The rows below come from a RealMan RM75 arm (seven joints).
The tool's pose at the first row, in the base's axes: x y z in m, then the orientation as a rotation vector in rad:
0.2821, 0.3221, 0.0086, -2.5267, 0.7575, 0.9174
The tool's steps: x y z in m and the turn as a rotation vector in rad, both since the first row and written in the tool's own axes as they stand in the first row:
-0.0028, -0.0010, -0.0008, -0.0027, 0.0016, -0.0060
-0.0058, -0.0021, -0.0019, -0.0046, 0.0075, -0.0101
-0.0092, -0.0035, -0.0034, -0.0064, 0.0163, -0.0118
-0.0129, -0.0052, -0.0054, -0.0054, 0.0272, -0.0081
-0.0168, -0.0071, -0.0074, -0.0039, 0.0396, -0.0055
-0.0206, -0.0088, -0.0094, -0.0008, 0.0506, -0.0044
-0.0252, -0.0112, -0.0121, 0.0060, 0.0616, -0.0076
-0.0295, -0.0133, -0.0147, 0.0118, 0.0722, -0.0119
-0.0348, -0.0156, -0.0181, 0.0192, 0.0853, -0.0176
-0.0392, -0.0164, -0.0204, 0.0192, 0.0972, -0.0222
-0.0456, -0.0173, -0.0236, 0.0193, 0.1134, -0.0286
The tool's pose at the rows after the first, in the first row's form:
0.2813, 0.3235, 0.0112, -2.5310, 0.7493, 0.9151
0.2805, 0.3250, 0.0142, -2.5370, 0.7450, 0.9079
0.2798, 0.3266, 0.0177, -2.5444, 0.7449, 0.8978
0.2794, 0.3283, 0.0219, -2.5499, 0.7534, 0.8853
0.2790, 0.3303, 0.0262, -2.5561, 0.7609, 0.8703
0.2785, 0.3321, 0.0305, -2.5600, 0.7665, 0.8554
0.2782, 0.3344, 0.0358, -2.5613, 0.7673, 0.8370
0.2779, 0.3363, 0.0409, -2.5633, 0.7662, 0.8193
0.2775, 0.3385, 0.0472, -2.5655, 0.7644, 0.7972
0.2762, 0.3396, 0.0520, -2.5732, 0.7616, 0.7812
0.2741, 0.3411, 0.0587, -2.5835, 0.7577, 0.7592

